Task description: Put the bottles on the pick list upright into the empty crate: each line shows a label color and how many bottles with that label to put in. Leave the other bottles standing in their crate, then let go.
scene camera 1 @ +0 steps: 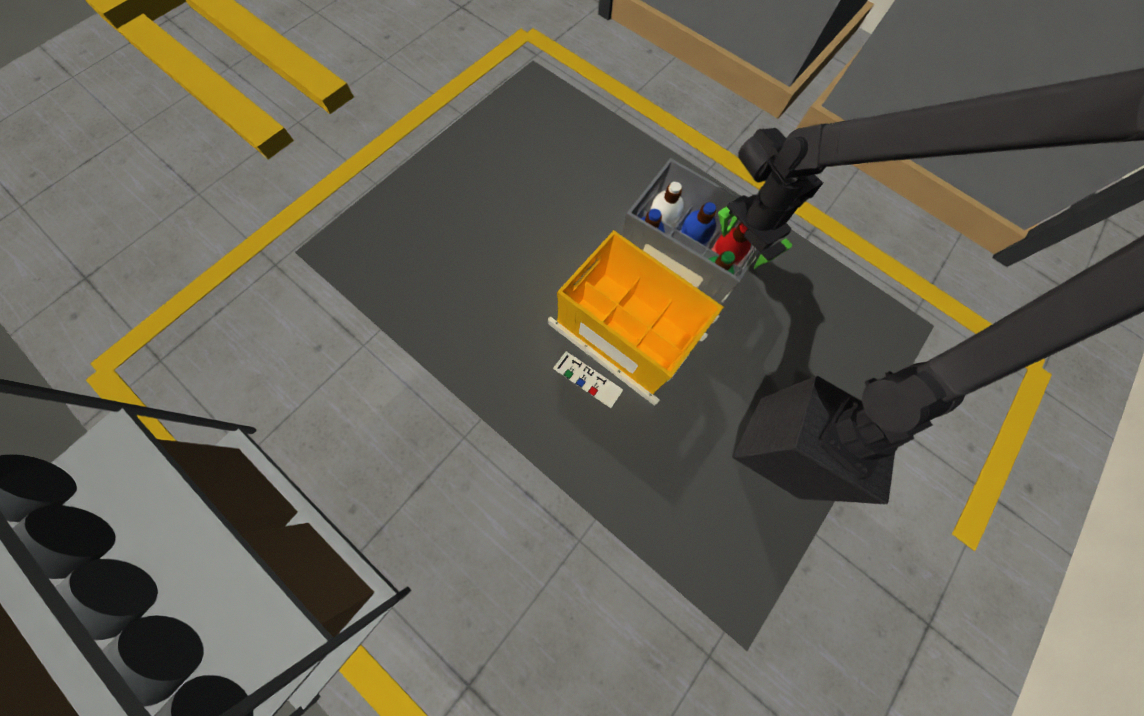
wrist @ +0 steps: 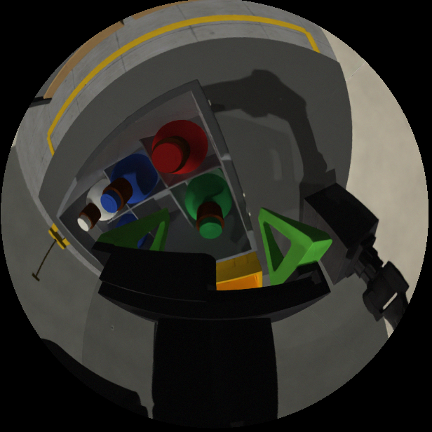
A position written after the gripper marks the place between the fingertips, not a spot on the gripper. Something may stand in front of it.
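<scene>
The gripper (scene camera 1: 740, 250) is in sight, and the wrist view shows the gripper (wrist: 213, 212) too. A white-label bottle (scene camera 1: 669, 202) is visible, as is a blue-label bottle (scene camera 1: 700, 225); the wrist view also shows the white-label bottle (wrist: 93, 211). A red-label bottle (scene camera 1: 734, 241) is there too, and the wrist view shows the red-label bottle (wrist: 179, 146) along with a green-label bottle (wrist: 208, 199).
</scene>
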